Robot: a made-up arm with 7 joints.
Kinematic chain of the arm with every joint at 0, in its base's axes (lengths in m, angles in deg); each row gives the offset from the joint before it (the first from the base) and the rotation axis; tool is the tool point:
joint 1: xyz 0 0 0.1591 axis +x
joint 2: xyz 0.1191 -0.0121 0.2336 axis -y
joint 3: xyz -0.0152 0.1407 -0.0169 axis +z
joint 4: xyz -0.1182 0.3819 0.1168 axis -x
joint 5: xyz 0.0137 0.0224 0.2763 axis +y
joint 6: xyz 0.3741 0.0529 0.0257 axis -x
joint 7: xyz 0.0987 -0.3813 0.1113 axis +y
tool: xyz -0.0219 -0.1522 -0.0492
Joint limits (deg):
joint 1: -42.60..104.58
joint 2: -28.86..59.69
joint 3: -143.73..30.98
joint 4: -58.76..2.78
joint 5: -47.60..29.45
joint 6: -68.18..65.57
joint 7: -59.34..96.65
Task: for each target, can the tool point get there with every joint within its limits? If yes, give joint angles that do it. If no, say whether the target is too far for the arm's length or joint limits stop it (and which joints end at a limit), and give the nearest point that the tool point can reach.
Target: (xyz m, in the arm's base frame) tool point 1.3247 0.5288 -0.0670
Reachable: no: joint limits stop it (at a limit: joint 1, joint 2, joint 4, joint 5, joint 6, joint 7) | nearest point 0.9535 0.5840 0.2478 | short by 0.490 m
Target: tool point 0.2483 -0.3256 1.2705
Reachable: yes | joints 30.91 10.93 4.94 -2.87 0.88 47.89 53.46
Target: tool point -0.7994 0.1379 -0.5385
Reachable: no: joint limits stop it (at a limit: joint 1, joint 2, joint 3, joint 4, joint 5, joint 6, joint 7) | nearest point -0.5556 -0.1403 -0.3793 | short by 0.403 m
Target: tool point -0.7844 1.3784 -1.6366
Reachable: no: too far | nearest point -0.1420 0.5535 -0.2769 | short by 1.715 m
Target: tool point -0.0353 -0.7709 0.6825
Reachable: yes | joints 46.61 3.85 -53.21 -26.70 -17.50 37.09 55.94
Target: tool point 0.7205 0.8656 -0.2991
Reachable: no: joint limits stop it (at a limit: joint 1, joint 4, joint 5, joint 6, joint 7) | nearest point 0.4958 0.6438 -0.1028 | short by 0.372 m
